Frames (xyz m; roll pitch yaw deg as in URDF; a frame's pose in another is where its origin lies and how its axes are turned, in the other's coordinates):
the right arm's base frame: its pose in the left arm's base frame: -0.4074 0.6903 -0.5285 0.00 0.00 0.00
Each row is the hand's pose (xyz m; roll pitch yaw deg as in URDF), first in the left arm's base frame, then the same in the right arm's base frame.
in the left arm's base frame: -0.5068 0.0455 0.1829 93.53 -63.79 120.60
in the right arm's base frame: -0.0994 -0.6448 0.7114 93.53 -63.79 120.60
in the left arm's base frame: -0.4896 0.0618 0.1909 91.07 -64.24 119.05
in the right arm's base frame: -0.0822 -0.6285 0.7194 91.07 -64.24 119.05
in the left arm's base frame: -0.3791 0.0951 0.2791 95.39 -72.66 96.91
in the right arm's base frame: 0.0283 -0.5952 0.8076 95.39 -72.66 96.91
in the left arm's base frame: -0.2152 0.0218 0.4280 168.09 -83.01 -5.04
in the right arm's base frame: 0.1922 -0.6685 0.9565 168.09 -83.01 -5.04
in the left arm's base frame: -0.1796 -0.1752 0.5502 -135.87 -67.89 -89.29
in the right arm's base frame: 0.2278 -0.8655 1.0787 -135.87 -67.89 -89.29
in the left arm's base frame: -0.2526 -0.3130 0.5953 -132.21 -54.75 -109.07
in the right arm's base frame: 0.1548 -1.0033 1.1238 -132.21 -54.75 -109.07
